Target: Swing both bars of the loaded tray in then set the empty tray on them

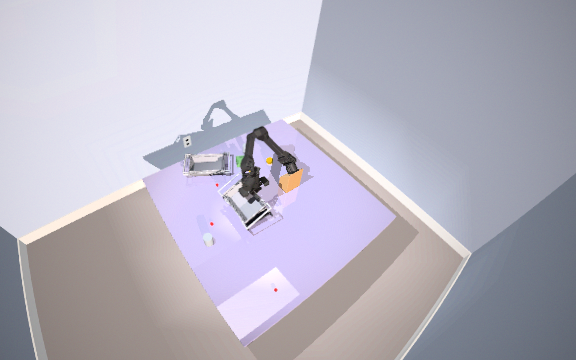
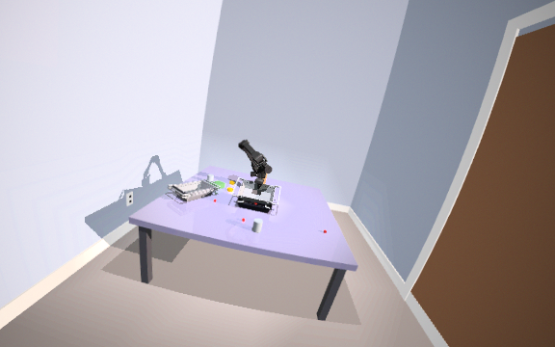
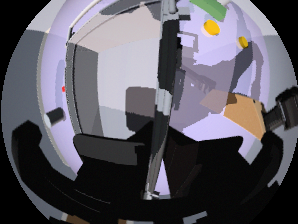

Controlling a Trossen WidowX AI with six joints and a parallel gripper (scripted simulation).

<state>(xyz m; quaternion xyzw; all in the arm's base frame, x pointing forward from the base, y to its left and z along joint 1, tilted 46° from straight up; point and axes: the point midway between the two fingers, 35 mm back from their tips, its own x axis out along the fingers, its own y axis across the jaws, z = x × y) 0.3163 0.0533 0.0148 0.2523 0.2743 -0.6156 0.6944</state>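
Right now the grey tray is 7 cm ahead of my gripper tip. Also, from my gripper tip: green block: 38 cm to the right, 14 cm behind, 11 cm below.
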